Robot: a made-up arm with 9 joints. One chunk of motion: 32 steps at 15 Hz.
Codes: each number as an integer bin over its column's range. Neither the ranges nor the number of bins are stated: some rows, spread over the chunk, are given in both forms.
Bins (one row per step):
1: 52 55 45 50 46 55 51 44 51
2: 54 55 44 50 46 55 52 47 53
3: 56 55 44 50 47 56 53 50 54
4: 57 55 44 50 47 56 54 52 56
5: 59 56 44 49 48 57 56 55 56
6: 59 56 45 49 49 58 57 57 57
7: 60 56 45 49 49 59 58 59 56
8: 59 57 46 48 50 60 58 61 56
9: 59 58 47 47 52 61 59 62 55
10: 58 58 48 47 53 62 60 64 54
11: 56 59 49 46 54 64 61 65 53
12: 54 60 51 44 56 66 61 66 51
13: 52 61 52 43 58 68 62 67 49
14: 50 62 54 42 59 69 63 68 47
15: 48 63 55 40 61 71 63 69 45
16: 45 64 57 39 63 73 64 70 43
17: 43 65 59 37 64 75 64 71 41
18: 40 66 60 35 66 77 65 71 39
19: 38 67 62 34 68 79 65 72 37
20: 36 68 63 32 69 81 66 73 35
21: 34 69 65 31 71 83 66 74 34
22: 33 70 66 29 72 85 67 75 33
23: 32 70 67 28 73 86 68 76 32
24: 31 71 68 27 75 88 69 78 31
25: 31 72 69 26 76 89 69 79 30
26: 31 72 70 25 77 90 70 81 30
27: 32 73 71 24 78 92 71 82 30
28: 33 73 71 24 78 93 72 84 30
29: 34 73 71 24 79 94 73 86 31
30: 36 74 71 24 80 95 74 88 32
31: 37 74 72 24 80 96 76 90 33
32: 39 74 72 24 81 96 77 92 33
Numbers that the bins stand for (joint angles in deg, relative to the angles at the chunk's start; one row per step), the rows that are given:
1: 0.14 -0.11 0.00 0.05 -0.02 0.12 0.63 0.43 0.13
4: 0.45 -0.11 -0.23 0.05 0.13 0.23 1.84 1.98 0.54
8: 0.58 0.22 0.22 -0.15 0.59 0.68 3.46 3.71 0.54
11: 0.39 0.54 0.89 -0.36 1.20 1.12 4.68 4.48 0.29
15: -0.10 1.20 2.23 -0.97 2.26 1.91 5.49 5.26 -0.36
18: -0.60 1.68 3.34 -1.48 3.02 2.58 6.30 5.64 -0.85
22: -1.03 2.33 4.68 -2.09 3.94 3.47 7.10 6.41 -1.34
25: -1.15 2.66 5.35 -2.39 4.55 3.92 7.91 7.18 -1.59
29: -0.97 2.82 5.80 -2.60 5.00 4.48 9.53 8.53 -1.51
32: -0.66 2.98 6.02 -2.60 5.31 4.70 11.15 9.69 -1.34
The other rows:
2: 0.27 -0.11 -0.23 0.05 -0.02 0.12 1.03 1.01 0.29
3: 0.39 -0.11 -0.23 0.05 0.13 0.23 1.44 1.59 0.37
5: 0.58 0.06 -0.23 -0.05 0.28 0.34 2.65 2.56 0.54
6: 0.58 0.06 0.00 -0.05 0.43 0.45 3.06 2.94 0.62
7: 0.64 0.06 0.00 -0.05 0.43 0.56 3.46 3.33 0.54
9: 0.58 0.38 0.44 -0.25 0.89 0.79 3.87 3.91 0.45
10: 0.51 0.38 0.67 -0.25 1.04 0.90 4.27 4.29 0.37
12: 0.27 0.71 1.33 -0.56 1.50 1.35 4.68 4.68 0.13
13: 0.14 0.87 1.56 -0.66 1.80 1.57 5.08 4.87 -0.04
14: 0.02 1.03 2.00 -0.76 1.96 1.68 5.49 5.06 -0.20
16: -0.29 1.36 2.67 -1.07 2.57 2.13 5.89 5.45 -0.53
17: -0.41 1.52 3.12 -1.27 2.72 2.35 5.89 5.64 -0.69
19: -0.72 1.85 3.79 -1.58 3.33 2.80 6.30 5.83 -1.02
20: -0.84 2.01 4.01 -1.78 3.48 3.03 6.70 6.03 -1.18
21: -0.97 2.17 4.46 -1.88 3.78 3.25 6.70 6.22 -1.26
23: -1.09 2.33 4.90 -2.19 4.09 3.59 7.51 6.60 -1.43
24: -1.15 2.50 5.13 -2.29 4.39 3.81 7.91 6.99 -1.51
26: -1.15 2.66 5.57 -2.49 4.70 4.03 8.32 7.57 -1.59
27: -1.09 2.82 5.80 -2.60 4.85 4.26 8.72 7.76 -1.59
28: -1.03 2.82 5.80 -2.60 4.85 4.37 9.13 8.15 -1.59
30: -0.84 2.98 5.80 -2.60 5.16 4.59 9.94 8.92 -1.43
31: -0.78 2.98 6.02 -2.60 5.16 4.70 10.75 9.30 -1.34

